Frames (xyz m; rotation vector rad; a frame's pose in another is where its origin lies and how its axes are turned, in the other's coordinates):
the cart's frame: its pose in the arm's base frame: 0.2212 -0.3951 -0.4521 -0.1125 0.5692 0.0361
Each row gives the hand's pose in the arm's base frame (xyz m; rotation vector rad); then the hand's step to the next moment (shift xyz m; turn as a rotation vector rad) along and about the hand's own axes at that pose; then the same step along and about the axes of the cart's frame.
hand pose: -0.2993 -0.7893 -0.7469 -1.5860 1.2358 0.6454
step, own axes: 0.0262 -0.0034 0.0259 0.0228 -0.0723 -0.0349
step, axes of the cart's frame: 0.0301 0.0149 -0.0155 0.0472 -0.0477 0.0496
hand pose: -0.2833 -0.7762 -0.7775 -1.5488 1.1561 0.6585
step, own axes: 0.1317 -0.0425 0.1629 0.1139 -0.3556 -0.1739
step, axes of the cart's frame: 0.1741 0.1143 -0.0480 0.2330 -0.2371 0.2433
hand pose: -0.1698 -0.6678 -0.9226 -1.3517 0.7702 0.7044
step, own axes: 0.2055 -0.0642 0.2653 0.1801 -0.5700 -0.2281
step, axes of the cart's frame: 0.2240 0.2556 0.0350 0.3730 -0.3305 0.4013
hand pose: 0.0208 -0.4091 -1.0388 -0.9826 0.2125 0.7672
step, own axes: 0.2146 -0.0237 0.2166 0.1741 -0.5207 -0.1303
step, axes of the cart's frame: 0.0968 0.2592 0.1303 0.3146 -0.2377 0.4036
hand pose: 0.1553 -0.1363 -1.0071 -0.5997 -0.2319 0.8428
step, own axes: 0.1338 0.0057 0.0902 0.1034 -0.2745 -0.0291
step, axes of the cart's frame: 0.0040 0.1305 0.0950 0.1412 -0.1031 0.2373
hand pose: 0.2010 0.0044 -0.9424 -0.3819 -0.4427 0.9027
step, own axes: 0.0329 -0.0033 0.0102 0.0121 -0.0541 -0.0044
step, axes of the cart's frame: 0.0033 0.0235 0.0252 0.0238 -0.0265 0.0428
